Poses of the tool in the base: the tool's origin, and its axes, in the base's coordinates. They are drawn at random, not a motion.
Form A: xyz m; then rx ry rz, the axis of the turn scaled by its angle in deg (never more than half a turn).
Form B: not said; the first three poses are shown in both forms.
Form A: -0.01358, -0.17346, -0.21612, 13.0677, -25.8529, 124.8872
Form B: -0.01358, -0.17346, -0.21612, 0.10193, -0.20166, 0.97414, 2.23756
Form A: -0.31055, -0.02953, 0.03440, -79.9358, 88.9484, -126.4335
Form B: -0.31055, -0.02953, 0.03440, -0.45932, 0.51111, -0.72650, 3.03742
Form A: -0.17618, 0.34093, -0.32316, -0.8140, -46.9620, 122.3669
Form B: -0.17618, 0.34093, -0.32316, -0.00621, -0.35829, 0.93359, 2.28763
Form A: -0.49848, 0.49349, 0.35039, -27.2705, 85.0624, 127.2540
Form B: -0.49848, 0.49349, 0.35039, -0.17540, 0.54711, 0.81848, 2.71357
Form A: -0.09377, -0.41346, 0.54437, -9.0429, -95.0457, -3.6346
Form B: -0.09377, -0.41346, 0.54437, -0.09465, -0.99478, -0.03804, 1.66756
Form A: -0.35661, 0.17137, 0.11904, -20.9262, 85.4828, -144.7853
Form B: -0.35661, 0.17137, 0.11904, -0.12351, 0.50452, -0.85452, 2.95719
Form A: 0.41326, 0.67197, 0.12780, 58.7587, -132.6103, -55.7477
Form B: 0.41326, 0.67197, 0.12780, 0.37814, -0.85341, -0.35876, 2.71206
